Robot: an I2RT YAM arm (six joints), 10 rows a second.
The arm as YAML. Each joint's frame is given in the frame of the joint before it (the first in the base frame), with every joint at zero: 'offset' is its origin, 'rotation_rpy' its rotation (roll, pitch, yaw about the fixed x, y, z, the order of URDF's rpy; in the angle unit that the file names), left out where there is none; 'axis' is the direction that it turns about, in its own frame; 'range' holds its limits. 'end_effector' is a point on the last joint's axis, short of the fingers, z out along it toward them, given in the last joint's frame.
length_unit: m
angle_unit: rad
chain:
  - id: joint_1
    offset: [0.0, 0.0, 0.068]
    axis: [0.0, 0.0, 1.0]
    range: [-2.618, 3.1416]
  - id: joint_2
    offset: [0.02, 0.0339, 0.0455]
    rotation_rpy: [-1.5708, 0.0, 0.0]
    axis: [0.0, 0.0, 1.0]
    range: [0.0, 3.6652]
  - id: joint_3
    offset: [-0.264, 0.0, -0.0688]
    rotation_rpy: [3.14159, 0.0, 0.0]
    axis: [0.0, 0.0, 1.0]
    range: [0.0, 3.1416]
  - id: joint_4
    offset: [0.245, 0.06, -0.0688]
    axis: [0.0, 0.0, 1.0]
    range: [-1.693, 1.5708]
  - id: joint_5
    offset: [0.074, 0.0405, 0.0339]
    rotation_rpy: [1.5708, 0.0, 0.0]
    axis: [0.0, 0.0, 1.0]
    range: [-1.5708, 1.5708]
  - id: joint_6
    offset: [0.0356, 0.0, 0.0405]
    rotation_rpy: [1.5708, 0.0, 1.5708]
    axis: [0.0, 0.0, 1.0]
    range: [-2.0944, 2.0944]
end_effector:
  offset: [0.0, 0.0, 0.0]
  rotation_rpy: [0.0, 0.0, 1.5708]
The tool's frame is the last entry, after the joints.
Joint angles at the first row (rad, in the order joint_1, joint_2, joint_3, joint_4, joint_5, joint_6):
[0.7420, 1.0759, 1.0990, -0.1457, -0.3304, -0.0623]
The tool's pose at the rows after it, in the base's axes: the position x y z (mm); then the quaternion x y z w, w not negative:
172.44 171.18 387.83 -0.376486 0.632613 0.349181 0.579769
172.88 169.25 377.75 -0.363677 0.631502 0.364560 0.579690
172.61 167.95 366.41 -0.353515 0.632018 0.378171 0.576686
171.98 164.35 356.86 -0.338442 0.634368 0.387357 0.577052
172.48 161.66 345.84 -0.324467 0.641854 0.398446 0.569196
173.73 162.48 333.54 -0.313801 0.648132 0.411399 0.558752
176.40 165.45 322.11 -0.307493 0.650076 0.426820 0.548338
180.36 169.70 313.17 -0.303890 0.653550 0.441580 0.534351
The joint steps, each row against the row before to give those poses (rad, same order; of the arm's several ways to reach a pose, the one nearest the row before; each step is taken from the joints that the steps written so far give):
[-0.0099, -0.0229, -0.0683, 0.0787, -0.0152, 0.0372]
[-0.0092, -0.0140, -0.0572, 0.0661, -0.0147, 0.0405]
[-0.0049, -0.0123, -0.0571, 0.0588, -0.0117, 0.0359]
[-0.0098, -0.0178, -0.0530, 0.0511, -0.0009, 0.0365]
[-0.0113, -0.0095, -0.0476, 0.0374, -0.0087, 0.0410]
[-0.0019, 0.0053, -0.0453, 0.0477, -0.0087, 0.0397]
[-0.0001, 0.0202, -0.0375, 0.0604, -0.0178, 0.0363]
[0.0000, 0.0310, -0.0187, 0.0442, -0.0225, 0.0327]

